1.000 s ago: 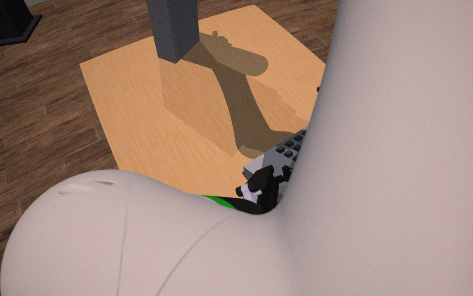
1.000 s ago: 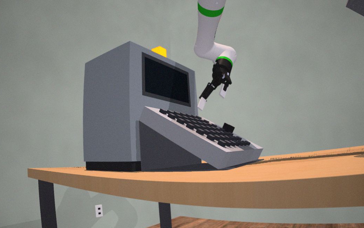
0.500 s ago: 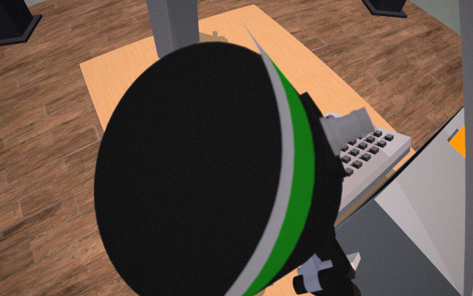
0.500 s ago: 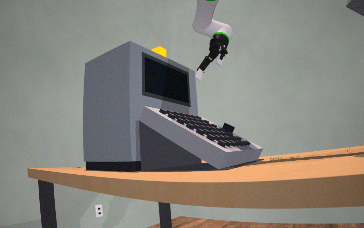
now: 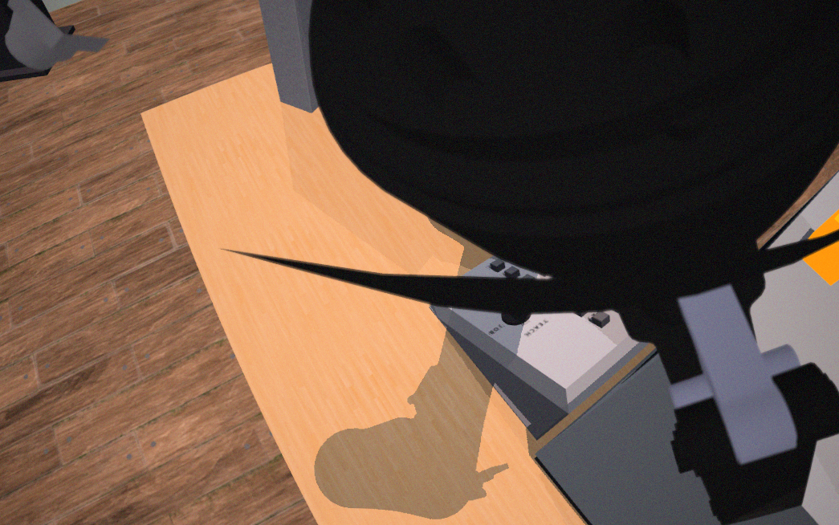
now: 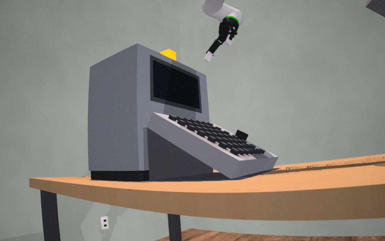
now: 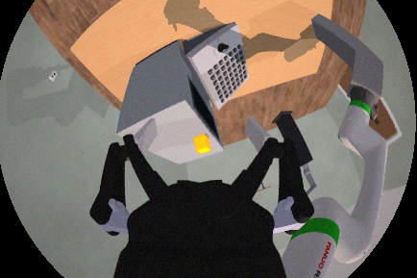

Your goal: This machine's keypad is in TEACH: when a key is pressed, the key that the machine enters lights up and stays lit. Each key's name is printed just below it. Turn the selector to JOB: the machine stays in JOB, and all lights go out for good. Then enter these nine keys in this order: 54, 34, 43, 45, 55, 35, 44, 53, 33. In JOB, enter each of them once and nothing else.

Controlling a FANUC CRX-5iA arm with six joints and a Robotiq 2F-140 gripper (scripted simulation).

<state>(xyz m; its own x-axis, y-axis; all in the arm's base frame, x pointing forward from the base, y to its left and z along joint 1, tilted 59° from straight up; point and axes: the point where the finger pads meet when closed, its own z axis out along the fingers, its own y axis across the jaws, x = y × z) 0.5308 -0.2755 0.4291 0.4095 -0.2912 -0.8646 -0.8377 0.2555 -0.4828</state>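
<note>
The key lies 400 mm below my hand, 270 mm behind it and 210 mm to the left of it. Also, from my hand: black selector knob 390 mm below, 170 mm behind, 50 mm to the left; then grey keypad panel 440 mm below, 200 mm behind, 160 mm to the left.
</note>
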